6 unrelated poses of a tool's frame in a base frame.
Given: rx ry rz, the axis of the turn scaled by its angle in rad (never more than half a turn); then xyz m.
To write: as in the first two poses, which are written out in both.
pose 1, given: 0.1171, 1.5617, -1.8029, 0.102, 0.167, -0.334
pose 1, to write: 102, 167, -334, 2.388, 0.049, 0.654, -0.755
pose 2, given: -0.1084, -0.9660, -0.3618, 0.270, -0.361, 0.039
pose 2, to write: 270, -361, 39, 1.037, -0.105, -0.931, -0.349
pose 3, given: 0.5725, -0.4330, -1.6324, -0.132, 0.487, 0.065
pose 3, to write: -132, 487, 65, 1.783, 0.321, -0.243, -0.915
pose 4, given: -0.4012, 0.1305, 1.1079, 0.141, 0.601, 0.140
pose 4, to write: 141, 601, 140, 1.186, -0.338, 0.110, 0.935
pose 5, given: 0.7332, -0.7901, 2.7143, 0.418, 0.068, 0.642
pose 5, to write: 418, 68, 642, 2.920, 0.251, -0.271, 0.929
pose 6, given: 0.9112, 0.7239, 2.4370, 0.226, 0.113, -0.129
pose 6, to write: 226, 113, -129, 2.701, 0.337, 0.268, 0.902
